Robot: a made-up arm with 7 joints. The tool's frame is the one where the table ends. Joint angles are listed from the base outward.
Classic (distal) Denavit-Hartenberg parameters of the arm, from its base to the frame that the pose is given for. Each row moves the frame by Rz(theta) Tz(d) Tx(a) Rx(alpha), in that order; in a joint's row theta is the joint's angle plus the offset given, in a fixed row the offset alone. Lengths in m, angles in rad.
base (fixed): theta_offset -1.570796  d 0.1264  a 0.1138  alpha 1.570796
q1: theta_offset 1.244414  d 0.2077  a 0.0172  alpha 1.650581
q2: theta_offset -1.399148  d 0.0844  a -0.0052  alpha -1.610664
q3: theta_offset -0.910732  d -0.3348  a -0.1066  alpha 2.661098
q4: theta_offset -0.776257  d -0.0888  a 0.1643  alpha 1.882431
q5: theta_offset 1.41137  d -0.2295  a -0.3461  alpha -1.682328
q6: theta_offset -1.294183  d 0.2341  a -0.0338  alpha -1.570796
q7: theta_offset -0.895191  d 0  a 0.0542  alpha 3.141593
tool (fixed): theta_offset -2.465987  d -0.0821  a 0  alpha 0
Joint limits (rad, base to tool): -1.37..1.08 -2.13..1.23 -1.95..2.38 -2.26..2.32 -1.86..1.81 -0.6..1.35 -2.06..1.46
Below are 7 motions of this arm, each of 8 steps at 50 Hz.
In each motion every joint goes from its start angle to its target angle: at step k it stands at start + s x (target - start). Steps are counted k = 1, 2, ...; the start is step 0. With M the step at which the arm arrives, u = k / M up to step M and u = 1 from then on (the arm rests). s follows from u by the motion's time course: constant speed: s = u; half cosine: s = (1 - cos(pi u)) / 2; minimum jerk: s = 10 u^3 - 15 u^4 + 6 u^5.
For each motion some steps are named. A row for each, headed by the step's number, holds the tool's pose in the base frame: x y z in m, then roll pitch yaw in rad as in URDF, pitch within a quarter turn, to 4 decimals.
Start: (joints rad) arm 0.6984 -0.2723 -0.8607 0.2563 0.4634 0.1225 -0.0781
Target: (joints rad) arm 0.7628 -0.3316 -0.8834 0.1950 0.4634 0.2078 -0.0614
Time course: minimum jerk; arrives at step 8
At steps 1, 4, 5, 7, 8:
1: -0.3561 -0.1841 0.3098 -0.7129 0.2399 -1.1844
4: -0.3515 -0.1868 0.3193 -0.7924 0.2311 -1.1988
5: -0.3493 -0.1879 0.3238 -0.8290 0.2266 -1.2056
7: -0.3467 -0.1891 0.3290 -0.8711 0.2212 -1.2135
8: -0.3465 -0.1891 0.3293 -0.8737 0.2208 -1.2140

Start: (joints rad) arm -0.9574 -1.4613 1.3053 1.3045 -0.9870 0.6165 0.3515
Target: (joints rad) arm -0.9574 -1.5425 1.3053 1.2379 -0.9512 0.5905 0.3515
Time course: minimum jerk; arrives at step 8
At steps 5, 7, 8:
5: -0.5851 -0.4776 -0.2352 0.3757 -0.1903 -0.2146
7: -0.5742 -0.4846 -0.2346 0.3903 -0.1805 -0.1764
8: -0.5735 -0.4850 -0.2345 0.3912 -0.1798 -0.1740

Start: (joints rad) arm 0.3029 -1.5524 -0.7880 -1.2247 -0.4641 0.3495 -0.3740
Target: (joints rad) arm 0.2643 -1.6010 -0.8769 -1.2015 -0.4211 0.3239 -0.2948
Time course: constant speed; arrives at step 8
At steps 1, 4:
1: -0.4233 -0.5089 0.1680 0.8640 0.9799 1.2129
4: -0.4189 -0.5054 0.1754 0.8745 1.0319 1.2025

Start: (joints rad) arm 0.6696 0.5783 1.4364 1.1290 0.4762 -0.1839 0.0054
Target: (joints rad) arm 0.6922 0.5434 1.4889 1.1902 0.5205 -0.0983 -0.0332
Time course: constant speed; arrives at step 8
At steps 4, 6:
4: -0.3670 -0.4338 0.2599 -0.8532 -0.3493 0.5437
6: -0.3670 -0.4351 0.2672 -0.8734 -0.3289 0.5438

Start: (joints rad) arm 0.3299 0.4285 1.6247 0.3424 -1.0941 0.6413 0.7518
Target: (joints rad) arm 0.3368 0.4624 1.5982 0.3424 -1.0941 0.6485 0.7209
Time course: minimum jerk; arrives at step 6
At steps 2, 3, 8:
2: 0.0720 -0.5458 -0.0496 3.0588 -1.0970 -2.7865
3: 0.0720 -0.5474 -0.0481 3.0752 -1.0859 -2.8129
8: 0.0719 -0.5500 -0.0454 3.1008 -1.0665 -2.8557

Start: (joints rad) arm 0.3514 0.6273 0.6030 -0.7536 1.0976 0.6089 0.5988
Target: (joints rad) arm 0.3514 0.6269 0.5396 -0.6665 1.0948 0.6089 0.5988
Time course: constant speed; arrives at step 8
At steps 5, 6, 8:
5: 0.1678 0.0423 0.3376 -1.5603 0.3473 0.4980
6: 0.1682 0.0345 0.3412 -1.5516 0.3373 0.4878
8: 0.1686 0.0186 0.3480 -1.5342 0.3176 0.4671

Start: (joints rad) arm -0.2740 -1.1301 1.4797 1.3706 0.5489 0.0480 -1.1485
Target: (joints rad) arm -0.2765 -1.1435 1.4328 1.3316 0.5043 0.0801 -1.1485
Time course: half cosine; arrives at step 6
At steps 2, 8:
2: -0.1647 -0.5951 0.1122 0.8522 -0.0722 1.8567
8: -0.1704 -0.5943 0.1188 0.8314 -0.0490 1.8690

